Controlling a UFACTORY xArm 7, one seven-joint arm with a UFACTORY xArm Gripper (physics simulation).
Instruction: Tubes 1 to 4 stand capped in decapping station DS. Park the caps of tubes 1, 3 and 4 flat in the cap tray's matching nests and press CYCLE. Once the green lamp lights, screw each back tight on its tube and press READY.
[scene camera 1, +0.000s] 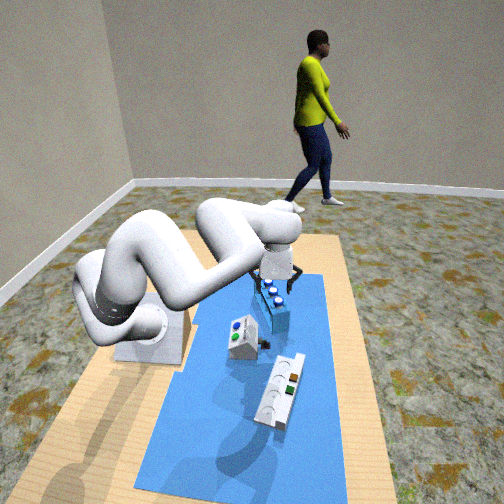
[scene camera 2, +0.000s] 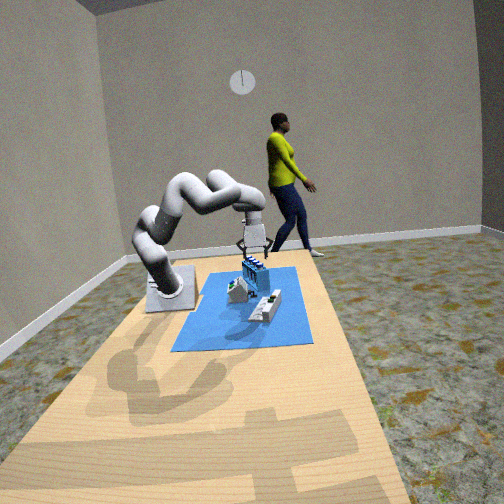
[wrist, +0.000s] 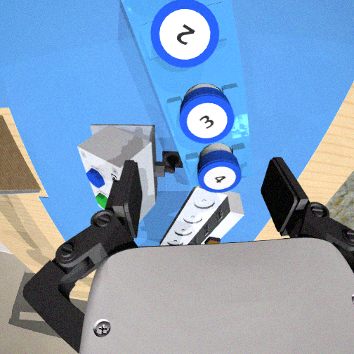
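Decapping station DS (scene camera 1: 280, 322) (scene camera 2: 262, 284) (wrist: 230, 67) is a blue block with a row of blue-rimmed, white-topped caps. Cap 2 (scene camera 1: 268, 283) (wrist: 185, 34), cap 3 (scene camera 1: 273, 290) (wrist: 206, 119) and cap 4 (scene camera 1: 278, 301) (wrist: 219, 177) sit on their tubes. Cap 1 does not show in the wrist view. My gripper (scene camera 1: 274, 289) (scene camera 2: 255, 256) (wrist: 203, 175) is open and empty, pointing down above the station's far part; its exact height over the caps is unclear. The white cap tray (scene camera 1: 283, 407) (scene camera 2: 274, 306) (wrist: 236, 206) has empty round nests. Its amber lamp (scene camera 1: 293, 377) and green lamp (scene camera 1: 290, 389) look dark.
A sloped grey console (scene camera 1: 243, 350) (scene camera 2: 237, 295) (wrist: 117, 145) with a blue button (scene camera 1: 237, 325) (wrist: 95, 177) and a green button (scene camera 1: 235, 336) (wrist: 101, 201) stands between the arm base and the station. A small black part juts from its side. A person (scene camera 1: 312, 95) (scene camera 2: 281, 160) is beyond the table.
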